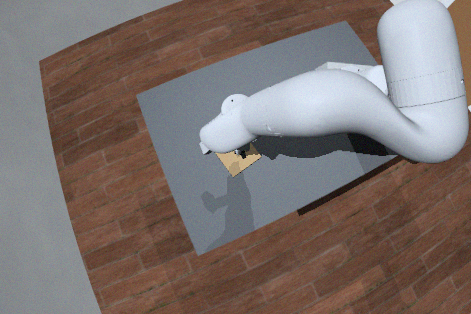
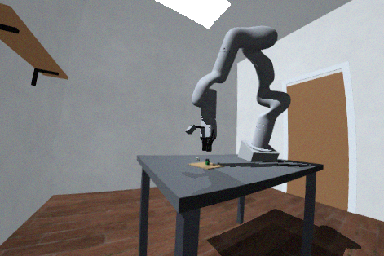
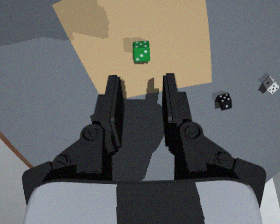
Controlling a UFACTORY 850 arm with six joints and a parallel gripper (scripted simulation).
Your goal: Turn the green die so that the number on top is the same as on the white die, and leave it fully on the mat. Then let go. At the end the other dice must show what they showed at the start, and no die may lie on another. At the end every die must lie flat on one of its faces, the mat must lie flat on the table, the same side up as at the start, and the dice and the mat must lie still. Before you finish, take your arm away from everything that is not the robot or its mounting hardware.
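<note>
The green die lies 9 cm below my hand and 1 cm behind it. From my hand the other things lie so: black die: 11 cm to the right, 9 cm below, 9 cm behind; white die: 17 cm to the right, 9 cm below, 5 cm behind; mat: 10 cm below.
</note>
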